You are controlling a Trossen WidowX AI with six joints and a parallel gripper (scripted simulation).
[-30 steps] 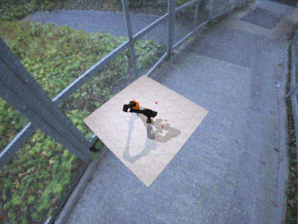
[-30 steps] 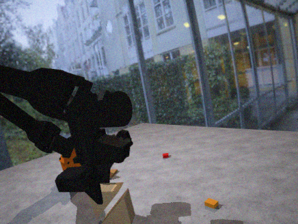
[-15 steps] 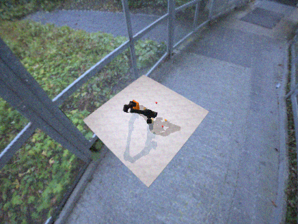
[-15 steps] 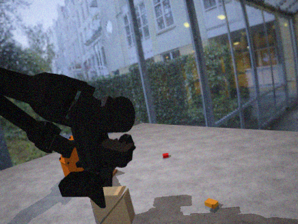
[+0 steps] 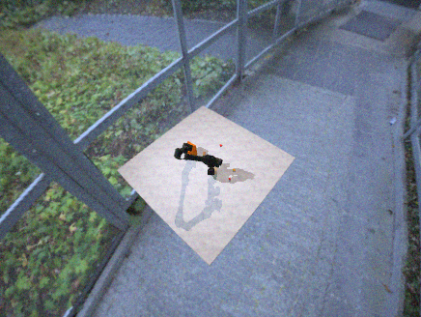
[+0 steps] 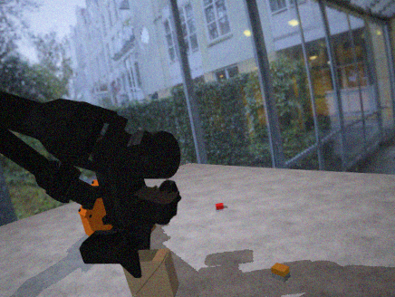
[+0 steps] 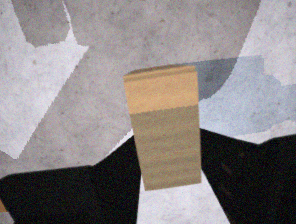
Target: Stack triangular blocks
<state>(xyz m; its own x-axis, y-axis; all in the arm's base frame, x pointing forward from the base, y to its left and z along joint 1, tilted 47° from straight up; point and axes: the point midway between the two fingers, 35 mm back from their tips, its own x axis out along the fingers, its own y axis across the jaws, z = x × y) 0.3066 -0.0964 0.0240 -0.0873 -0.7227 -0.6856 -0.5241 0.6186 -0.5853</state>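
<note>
Now: the tan triangular block 1 cm above my gripper tip. Also, from my gripper tip: orange block 17 cm ahead, 14 cm to the left, 4 cm below.
</note>
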